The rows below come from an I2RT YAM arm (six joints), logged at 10 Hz.
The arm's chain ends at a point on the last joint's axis. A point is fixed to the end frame.
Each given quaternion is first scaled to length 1.
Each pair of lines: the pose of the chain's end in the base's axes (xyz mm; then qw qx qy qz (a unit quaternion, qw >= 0)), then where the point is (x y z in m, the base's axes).
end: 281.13, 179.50, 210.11, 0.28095, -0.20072, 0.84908, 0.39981
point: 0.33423 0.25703 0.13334
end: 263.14, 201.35, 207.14, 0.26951, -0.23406, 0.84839, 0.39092
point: 0.31237 0.27905 0.12800
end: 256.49, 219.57, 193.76, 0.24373, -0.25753, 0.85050, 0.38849
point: 0.29918 0.29745 0.11108
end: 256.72, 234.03, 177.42, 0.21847, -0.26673, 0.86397, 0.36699
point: 0.29537 0.30710 0.08859
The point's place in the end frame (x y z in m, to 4 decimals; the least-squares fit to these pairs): -0.0005 -0.0270 0.1183
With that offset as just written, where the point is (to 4 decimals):
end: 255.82, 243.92, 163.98, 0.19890, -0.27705, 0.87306, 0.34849
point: 0.2913 0.3128 0.0706
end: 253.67, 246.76, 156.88, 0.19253, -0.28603, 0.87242, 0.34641
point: 0.2874 0.3154 0.0627
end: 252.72, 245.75, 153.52, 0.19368, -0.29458, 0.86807, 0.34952
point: 0.2860 0.3155 0.0600
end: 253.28, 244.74, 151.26, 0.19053, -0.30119, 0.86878, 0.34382
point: 0.2860 0.3135 0.0568
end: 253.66, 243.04, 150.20, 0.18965, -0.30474, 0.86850, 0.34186
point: 0.2861 0.3115 0.0554
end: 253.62, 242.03, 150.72, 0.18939, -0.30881, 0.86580, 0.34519
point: 0.2855 0.3114 0.0564
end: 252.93, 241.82, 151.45, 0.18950, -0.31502, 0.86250, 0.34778
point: 0.2843 0.3120 0.0576
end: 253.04, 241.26, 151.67, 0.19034, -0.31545, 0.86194, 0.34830
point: 0.2845 0.3116 0.0579
